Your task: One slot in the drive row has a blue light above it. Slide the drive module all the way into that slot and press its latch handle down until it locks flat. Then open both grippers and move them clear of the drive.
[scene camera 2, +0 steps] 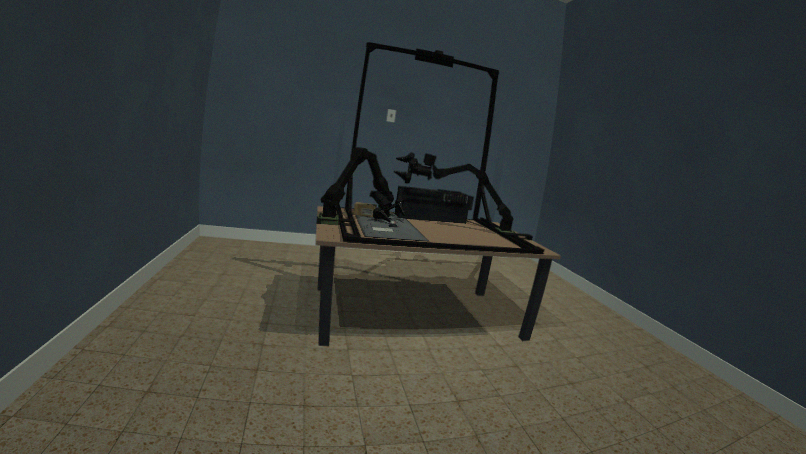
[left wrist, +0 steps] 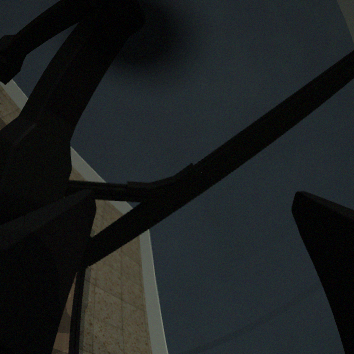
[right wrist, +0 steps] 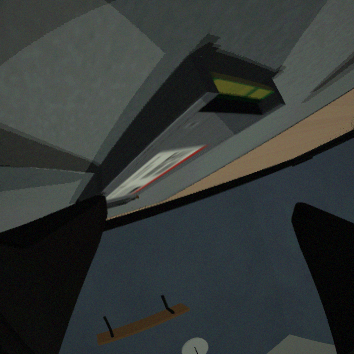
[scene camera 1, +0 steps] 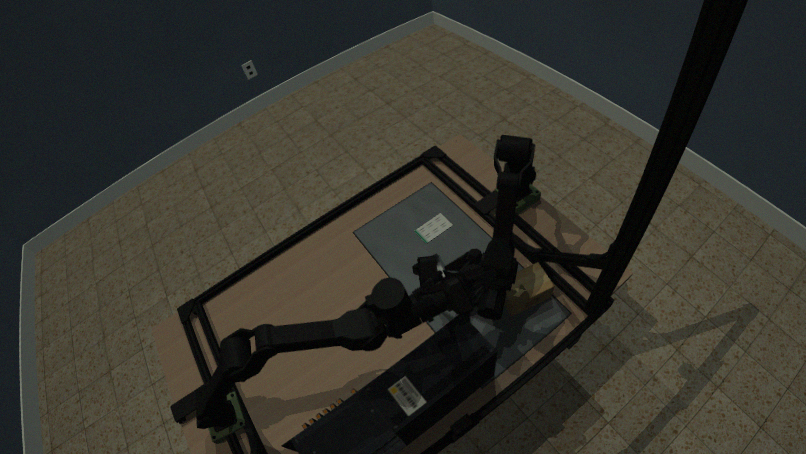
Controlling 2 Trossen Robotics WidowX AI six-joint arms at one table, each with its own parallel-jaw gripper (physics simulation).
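Places are measured from the left arm's base along level axes (x down, y left, z ahead), in metres.
Pixels of known places: left gripper, fingertip midpoint: (scene camera 2: 394, 164) (left wrist: 198, 201) (scene camera 1: 488, 269); right gripper, fingertip midpoint: (scene camera 2: 397, 218) (right wrist: 204, 209); left arm's base, origin of the base link: (scene camera 2: 505, 229) (scene camera 1: 223, 416); right arm's base, origin of the base link: (scene camera 2: 328, 215).
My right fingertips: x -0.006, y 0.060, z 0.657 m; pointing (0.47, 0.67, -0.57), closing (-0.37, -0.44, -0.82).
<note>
For each thing: its top centre in the pictures, then the offset to it from my right fingertips. Level surfaces: height alone.
- grey drive module, middle of its top: (right wrist: 149, 180) (scene camera 1: 439, 275) dx +0.021, dy +0.012, dz +0.015 m
- grey mat, its level: dx +0.031 m
- black drive chassis, middle of its top: (scene camera 1: 393, 398) (scene camera 2: 435, 190) dx -0.143, dy -0.268, dz -0.242 m
- tan box, middle of its top: (scene camera 1: 525, 283) (scene camera 2: 365, 204) dx -0.029, dy -0.159, dz +0.170 m
- white card, middle of its top: (scene camera 1: 433, 228) (scene camera 2: 382, 229) dx +0.029, dy +0.161, dz +0.085 m
The grey drive module (right wrist: 197, 132) lies on the grey mat (right wrist: 40, 95) (scene camera 1: 389, 236) in the right wrist view, seen at a steep slant, with a white, red-edged label and yellow-green contacts at its far end. The black drive chassis (scene camera 1: 360, 414) (scene camera 2: 431, 208) stands on the table, orange tabs (scene camera 1: 322, 414) along one side. The blue light and the slot do not show. My left gripper (scene camera 2: 396, 166) (left wrist: 198, 201) is open and empty, high above the chassis and mat. My right gripper (right wrist: 204, 209) is open and empty, low over the mat near the module. The grippers overlap in scene camera 1.
A tan box (scene camera 1: 530, 288) (scene camera 2: 365, 209) stands on the mat beside my right arm. A white card (scene camera 1: 434, 227) (scene camera 2: 382, 229) lies on the mat. A black frame (scene camera 1: 315, 228) borders the table, with a tall post (scene camera 1: 659, 157) at the right in scene camera 1.
</note>
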